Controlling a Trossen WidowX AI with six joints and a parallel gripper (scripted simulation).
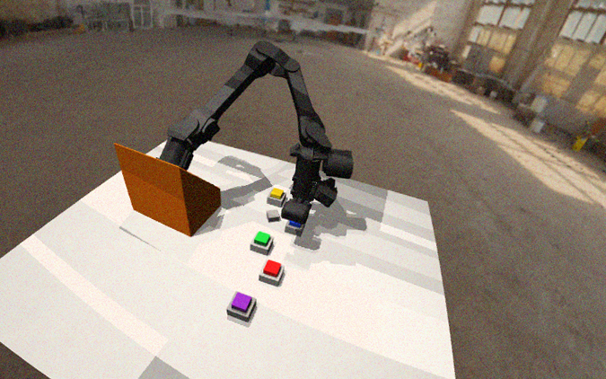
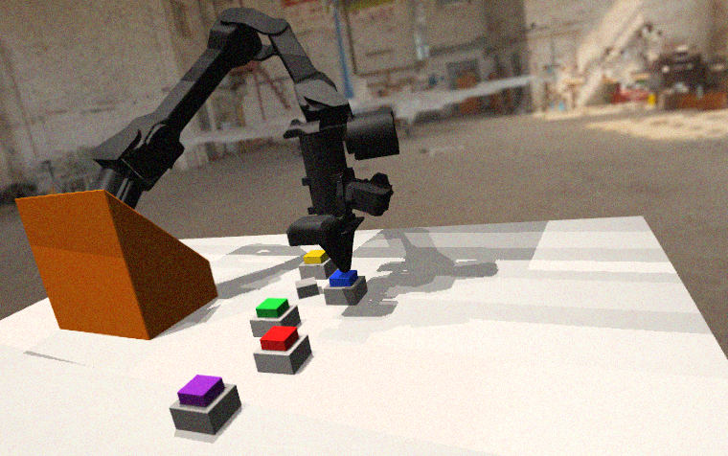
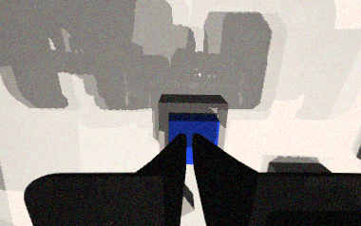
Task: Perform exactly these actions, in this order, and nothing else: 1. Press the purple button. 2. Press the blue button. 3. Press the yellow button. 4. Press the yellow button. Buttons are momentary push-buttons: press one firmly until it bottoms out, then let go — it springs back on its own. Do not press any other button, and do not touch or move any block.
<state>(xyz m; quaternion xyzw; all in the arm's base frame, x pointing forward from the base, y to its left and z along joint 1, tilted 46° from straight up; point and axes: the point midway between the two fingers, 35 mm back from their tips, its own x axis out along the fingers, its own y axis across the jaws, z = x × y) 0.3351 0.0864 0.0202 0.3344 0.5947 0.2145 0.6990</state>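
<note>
My gripper tip is 10 mm above the blue button. The rest, counted from my gripper tip: yellow button (80 mm behind, 100 mm to the left, 10 mm below); then small grey block (80 mm behind, 20 mm to the left, 30 mm below); then green button (80 mm behind, 90 mm to the right, 10 mm below).
</note>
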